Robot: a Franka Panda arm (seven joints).
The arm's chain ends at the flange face. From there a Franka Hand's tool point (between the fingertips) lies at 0.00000 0.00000 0.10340 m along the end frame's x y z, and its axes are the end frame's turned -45 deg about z.
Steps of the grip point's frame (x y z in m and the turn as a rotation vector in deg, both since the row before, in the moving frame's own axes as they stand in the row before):
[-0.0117, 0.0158, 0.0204, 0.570, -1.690, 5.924]
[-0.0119, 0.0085, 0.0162, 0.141, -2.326, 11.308]
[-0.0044, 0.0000, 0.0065, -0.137, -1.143, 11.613]
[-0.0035, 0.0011, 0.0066, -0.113, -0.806, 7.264]
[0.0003, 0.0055, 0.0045, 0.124, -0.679, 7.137]
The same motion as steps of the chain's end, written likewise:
[0.0059, 0.0182, 0.0205, -0.792, -1.598, 5.924]
[0.0010, 0.0120, 0.0163, -1.545, -1.744, 11.308]
[-0.0017, 0.0016, 0.0065, -0.905, -0.711, 11.613]
[-0.0007, 0.0021, 0.0066, -0.650, -0.490, 7.264]
[0.0052, 0.0030, 0.0045, -0.392, -0.568, 7.137]

